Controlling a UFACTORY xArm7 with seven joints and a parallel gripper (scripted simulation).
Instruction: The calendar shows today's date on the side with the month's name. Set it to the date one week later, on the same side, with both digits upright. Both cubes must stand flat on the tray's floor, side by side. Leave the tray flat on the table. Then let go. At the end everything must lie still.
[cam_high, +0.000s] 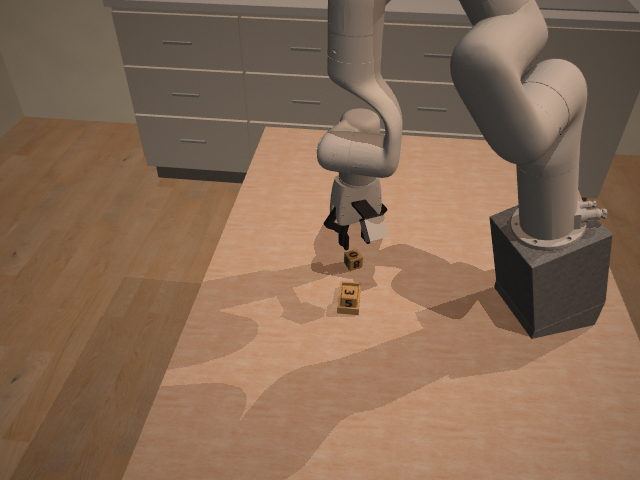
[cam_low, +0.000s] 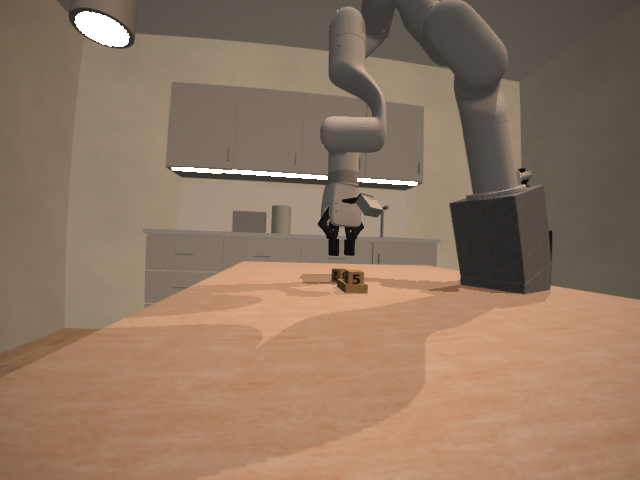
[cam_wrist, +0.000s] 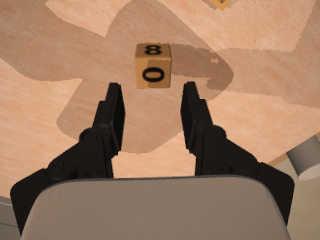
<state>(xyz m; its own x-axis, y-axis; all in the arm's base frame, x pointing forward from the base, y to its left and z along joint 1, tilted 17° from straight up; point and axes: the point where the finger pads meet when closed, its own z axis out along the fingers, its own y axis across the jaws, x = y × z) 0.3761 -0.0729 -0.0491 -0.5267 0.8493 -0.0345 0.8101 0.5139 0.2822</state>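
Now: the wooden cube 7 cm below my hand.
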